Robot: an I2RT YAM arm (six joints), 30 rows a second.
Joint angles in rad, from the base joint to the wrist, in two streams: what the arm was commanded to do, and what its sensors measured. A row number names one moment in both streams.
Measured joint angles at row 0:
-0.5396 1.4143 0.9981 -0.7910 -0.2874 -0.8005
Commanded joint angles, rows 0 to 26:
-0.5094 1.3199 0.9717 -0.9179 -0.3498 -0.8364
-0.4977 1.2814 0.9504 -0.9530 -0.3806 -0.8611
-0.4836 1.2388 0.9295 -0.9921 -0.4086 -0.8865
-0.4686 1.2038 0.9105 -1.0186 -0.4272 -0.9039
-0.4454 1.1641 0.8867 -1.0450 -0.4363 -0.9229
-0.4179 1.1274 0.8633 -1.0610 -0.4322 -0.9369
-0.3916 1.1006 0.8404 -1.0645 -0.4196 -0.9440
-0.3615 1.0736 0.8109 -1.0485 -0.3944 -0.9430
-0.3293 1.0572 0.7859 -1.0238 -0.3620 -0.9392
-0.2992 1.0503 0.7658 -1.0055 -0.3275 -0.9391
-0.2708 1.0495 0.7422 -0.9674 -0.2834 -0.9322
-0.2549 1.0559 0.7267 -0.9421 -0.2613 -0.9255
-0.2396 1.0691 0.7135 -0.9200 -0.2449 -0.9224
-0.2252 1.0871 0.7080 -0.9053 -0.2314 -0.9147
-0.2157 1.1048 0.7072 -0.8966 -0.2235 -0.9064
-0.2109 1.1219 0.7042 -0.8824 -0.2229 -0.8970
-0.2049 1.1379 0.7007 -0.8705 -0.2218 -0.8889
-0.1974 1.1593 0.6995 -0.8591 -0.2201 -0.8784
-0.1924 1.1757 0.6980 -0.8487 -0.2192 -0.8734
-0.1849 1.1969 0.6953 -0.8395 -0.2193 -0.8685
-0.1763 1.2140 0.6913 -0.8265 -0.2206 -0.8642
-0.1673 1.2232 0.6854 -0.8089 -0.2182 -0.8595
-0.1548 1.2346 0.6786 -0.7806 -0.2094 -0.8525
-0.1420 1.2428 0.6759 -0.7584 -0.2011 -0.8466
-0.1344 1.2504 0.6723 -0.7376 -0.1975 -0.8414
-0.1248 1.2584 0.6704 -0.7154 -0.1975 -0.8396
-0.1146 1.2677 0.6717 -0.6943 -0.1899 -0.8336
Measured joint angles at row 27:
-0.1383 1.2510 0.6720 -0.7746 -0.2108 -0.8665
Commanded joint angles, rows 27 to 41:
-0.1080 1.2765 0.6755 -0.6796 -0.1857 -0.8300
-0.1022 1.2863 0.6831 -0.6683 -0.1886 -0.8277
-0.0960 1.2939 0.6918 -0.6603 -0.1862 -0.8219
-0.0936 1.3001 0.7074 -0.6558 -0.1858 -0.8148
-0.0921 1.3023 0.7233 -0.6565 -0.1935 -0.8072
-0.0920 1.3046 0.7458 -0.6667 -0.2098 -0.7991
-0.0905 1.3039 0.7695 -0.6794 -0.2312 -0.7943
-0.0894 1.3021 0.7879 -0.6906 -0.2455 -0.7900
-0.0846 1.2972 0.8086 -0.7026 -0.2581 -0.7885
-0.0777 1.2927 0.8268 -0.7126 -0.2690 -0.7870
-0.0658 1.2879 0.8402 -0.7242 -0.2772 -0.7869
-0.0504 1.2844 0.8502 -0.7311 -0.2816 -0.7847
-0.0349 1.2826 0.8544 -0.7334 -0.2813 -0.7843
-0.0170 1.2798 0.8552 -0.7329 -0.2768 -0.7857
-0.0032 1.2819 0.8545 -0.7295 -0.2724 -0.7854
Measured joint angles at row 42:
-0.0414 1.3025 0.8364 -0.7013 -0.2337 -0.8085
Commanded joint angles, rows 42 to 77:
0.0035 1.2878 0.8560 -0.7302 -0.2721 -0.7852
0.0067 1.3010 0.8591 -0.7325 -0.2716 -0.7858
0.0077 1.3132 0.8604 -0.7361 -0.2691 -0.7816
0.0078 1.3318 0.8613 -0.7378 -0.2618 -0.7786
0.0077 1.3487 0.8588 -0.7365 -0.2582 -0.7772
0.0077 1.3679 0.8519 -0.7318 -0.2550 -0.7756
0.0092 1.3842 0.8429 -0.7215 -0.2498 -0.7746
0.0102 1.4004 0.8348 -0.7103 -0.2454 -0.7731
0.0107 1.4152 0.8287 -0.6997 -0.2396 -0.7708
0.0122 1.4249 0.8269 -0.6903 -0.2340 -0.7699
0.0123 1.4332 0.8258 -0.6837 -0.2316 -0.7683
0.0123 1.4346 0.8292 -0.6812 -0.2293 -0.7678
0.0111 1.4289 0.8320 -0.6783 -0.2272 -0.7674
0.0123 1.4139 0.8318 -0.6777 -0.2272 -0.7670
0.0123 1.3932 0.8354 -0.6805 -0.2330 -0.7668
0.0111 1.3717 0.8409 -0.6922 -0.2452 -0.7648
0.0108 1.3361 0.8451 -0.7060 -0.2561 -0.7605
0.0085 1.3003 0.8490 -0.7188 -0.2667 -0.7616
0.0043 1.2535 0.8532 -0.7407 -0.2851 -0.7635
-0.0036 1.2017 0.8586 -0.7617 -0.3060 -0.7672
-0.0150 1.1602 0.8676 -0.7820 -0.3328 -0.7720
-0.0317 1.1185 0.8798 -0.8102 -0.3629 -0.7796
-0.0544 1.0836 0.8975 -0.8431 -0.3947 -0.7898
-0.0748 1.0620 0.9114 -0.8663 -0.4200 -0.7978
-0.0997 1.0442 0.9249 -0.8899 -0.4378 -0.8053
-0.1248 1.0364 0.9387 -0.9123 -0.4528 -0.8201
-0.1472 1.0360 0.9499 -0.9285 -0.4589 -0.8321
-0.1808 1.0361 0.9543 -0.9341 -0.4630 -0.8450
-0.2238 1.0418 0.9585 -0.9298 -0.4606 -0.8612
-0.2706 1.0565 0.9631 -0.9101 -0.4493 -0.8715
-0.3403 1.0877 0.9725 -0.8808 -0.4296 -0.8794
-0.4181 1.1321 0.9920 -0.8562 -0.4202 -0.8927
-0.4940 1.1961 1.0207 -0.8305 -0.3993 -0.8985
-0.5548 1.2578 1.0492 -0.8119 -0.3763 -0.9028
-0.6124 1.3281 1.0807 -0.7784 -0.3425 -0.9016
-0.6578 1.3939 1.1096 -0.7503 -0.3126 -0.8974
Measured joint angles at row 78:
-0.5526 1.2613 1.0428 -0.8337 -0.3862 -0.8715
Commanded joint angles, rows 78 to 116:
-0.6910 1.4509 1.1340 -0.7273 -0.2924 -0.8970
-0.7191 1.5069 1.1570 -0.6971 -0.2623 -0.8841
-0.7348 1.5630 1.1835 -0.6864 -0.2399 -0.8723
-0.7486 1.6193 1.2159 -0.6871 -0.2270 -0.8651
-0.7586 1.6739 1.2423 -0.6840 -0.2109 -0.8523
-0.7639 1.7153 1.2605 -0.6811 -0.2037 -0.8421
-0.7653 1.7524 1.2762 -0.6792 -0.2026 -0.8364
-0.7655 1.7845 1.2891 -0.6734 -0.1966 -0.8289
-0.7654 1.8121 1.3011 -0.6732 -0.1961 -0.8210
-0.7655 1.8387 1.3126 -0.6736 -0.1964 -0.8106
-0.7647 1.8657 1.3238 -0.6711 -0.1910 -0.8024
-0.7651 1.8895 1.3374 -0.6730 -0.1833 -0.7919
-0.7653 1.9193 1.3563 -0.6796 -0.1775 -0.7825
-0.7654 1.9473 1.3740 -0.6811 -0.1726 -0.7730
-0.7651 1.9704 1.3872 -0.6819 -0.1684 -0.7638
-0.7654 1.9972 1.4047 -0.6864 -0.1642 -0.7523
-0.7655 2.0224 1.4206 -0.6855 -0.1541 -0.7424
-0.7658 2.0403 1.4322 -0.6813 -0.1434 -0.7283
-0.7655 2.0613 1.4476 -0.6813 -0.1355 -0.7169
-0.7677 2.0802 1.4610 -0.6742 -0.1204 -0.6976
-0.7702 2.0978 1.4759 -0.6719 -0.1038 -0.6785
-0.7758 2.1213 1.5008 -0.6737 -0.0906 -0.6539
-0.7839 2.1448 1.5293 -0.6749 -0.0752 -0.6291
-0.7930 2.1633 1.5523 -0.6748 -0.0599 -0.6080
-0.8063 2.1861 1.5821 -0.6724 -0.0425 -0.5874
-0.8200 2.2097 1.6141 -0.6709 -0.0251 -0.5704
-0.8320 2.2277 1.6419 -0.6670 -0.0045 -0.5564
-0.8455 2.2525 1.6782 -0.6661 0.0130 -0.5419
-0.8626 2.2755 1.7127 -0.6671 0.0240 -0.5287
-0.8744 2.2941 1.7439 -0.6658 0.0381 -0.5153
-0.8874 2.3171 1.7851 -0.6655 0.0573 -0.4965
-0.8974 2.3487 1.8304 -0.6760 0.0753 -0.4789
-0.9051 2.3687 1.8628 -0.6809 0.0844 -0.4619
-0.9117 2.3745 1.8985 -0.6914 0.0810 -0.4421
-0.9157 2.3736 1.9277 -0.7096 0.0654 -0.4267
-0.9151 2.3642 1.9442 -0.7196 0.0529 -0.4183
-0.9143 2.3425 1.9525 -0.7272 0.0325 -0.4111
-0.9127 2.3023 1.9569 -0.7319 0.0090 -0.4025
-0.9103 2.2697 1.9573 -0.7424 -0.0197 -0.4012
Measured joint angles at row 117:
-0.9108 2.3302 1.9263 -0.7052 -0.0322 -0.4614
